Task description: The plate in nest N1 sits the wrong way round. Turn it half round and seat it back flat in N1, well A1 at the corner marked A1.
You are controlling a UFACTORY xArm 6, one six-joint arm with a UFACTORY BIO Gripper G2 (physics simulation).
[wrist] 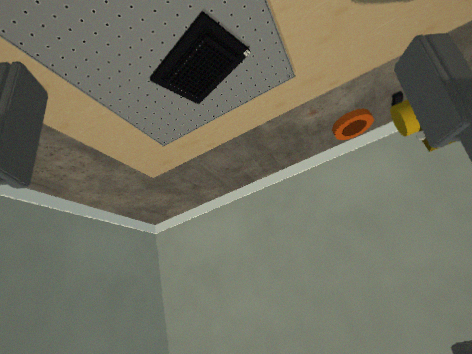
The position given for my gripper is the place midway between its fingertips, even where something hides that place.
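Note:
There's a black plate (207, 59) here, and a black nest N1 (188, 38) as well, and you can see my gripper (228, 62) too.

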